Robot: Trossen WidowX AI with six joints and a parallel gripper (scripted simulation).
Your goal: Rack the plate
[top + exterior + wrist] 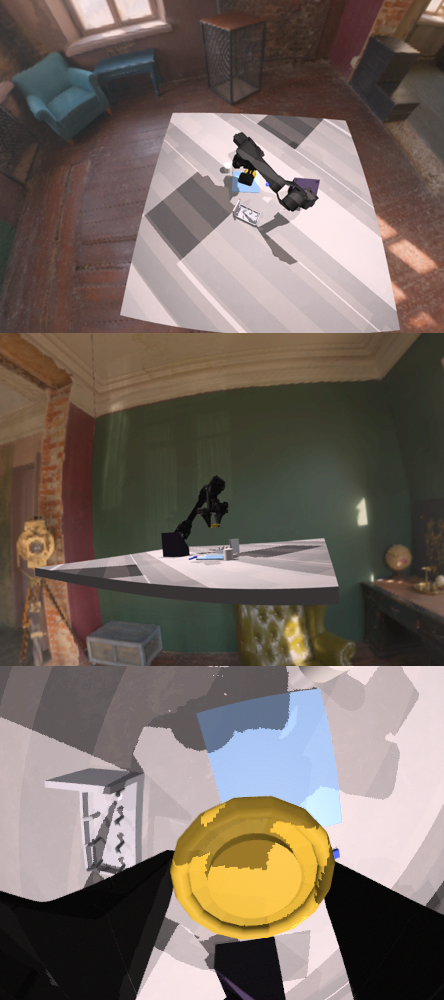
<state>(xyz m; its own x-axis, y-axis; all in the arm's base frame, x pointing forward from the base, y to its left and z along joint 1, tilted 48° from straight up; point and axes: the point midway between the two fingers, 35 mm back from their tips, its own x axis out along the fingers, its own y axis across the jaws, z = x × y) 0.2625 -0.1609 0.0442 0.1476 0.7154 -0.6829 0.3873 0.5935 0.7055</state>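
Now: gripper tip 1 cm short of the grey dish rack, 15 cm to the right of it and 13 cm above it. The rest, counted from my gripper tip: blue spoon 11 cm behind, 5 cm to the right, 15 cm below; then light blue mat 1 cm ahead, 5 cm to the right, 15 cm below; then yellow plate 1 cm above.
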